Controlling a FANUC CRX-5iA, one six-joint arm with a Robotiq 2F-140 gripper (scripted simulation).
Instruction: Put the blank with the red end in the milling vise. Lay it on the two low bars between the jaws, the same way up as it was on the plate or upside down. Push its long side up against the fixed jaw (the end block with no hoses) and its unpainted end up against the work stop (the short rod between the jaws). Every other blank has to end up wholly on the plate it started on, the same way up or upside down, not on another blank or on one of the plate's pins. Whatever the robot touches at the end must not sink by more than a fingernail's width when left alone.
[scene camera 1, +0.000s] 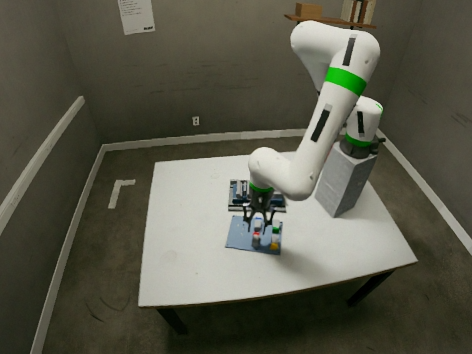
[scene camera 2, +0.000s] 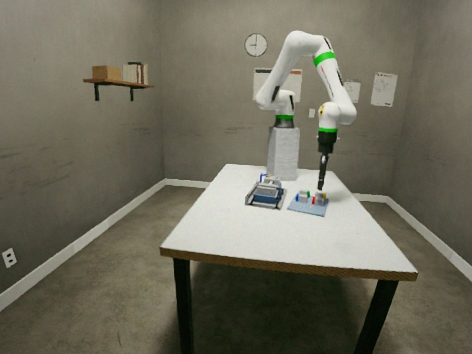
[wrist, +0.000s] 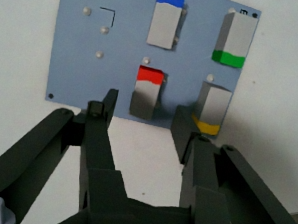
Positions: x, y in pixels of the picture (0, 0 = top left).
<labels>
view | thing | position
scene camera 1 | plate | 235, 240
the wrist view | my gripper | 145, 110
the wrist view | plate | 75, 76
</labels>
